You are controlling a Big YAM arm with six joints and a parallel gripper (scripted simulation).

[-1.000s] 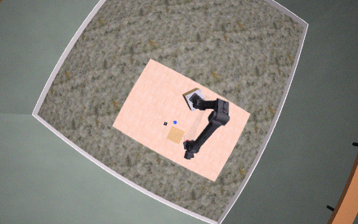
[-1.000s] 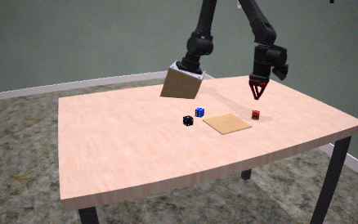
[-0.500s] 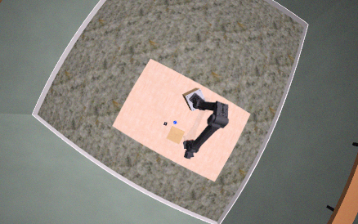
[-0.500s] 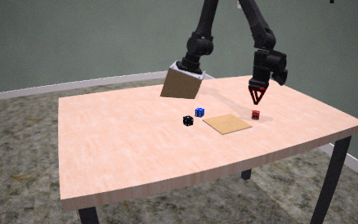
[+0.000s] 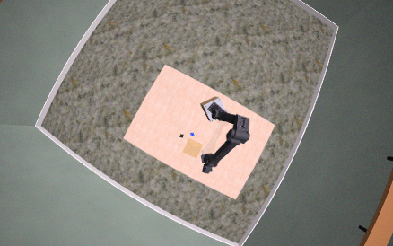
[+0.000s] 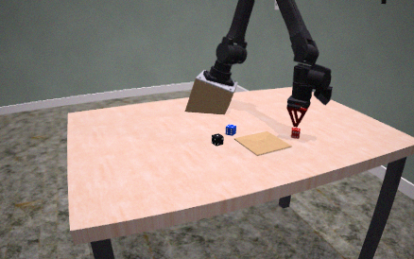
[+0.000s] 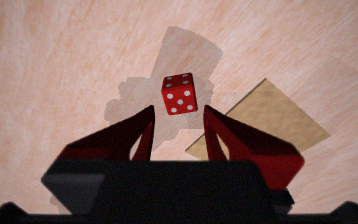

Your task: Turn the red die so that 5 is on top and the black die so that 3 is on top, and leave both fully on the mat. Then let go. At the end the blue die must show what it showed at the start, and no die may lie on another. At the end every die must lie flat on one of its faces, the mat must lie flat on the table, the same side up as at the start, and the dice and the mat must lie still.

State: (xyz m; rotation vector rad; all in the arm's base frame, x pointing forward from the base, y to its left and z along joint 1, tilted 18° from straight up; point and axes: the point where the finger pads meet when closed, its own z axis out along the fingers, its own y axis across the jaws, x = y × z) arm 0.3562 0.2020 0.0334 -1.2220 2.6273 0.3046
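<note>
The red die lies 40 mm below my hand. Also, from my hand: black die: 10 mm ahead, 280 mm to the right, 40 mm below; then blue die: 70 mm behind, 220 mm to the right, 40 mm below; then tan mat: 30 mm ahead, 130 mm to the right, 50 mm below.
</note>
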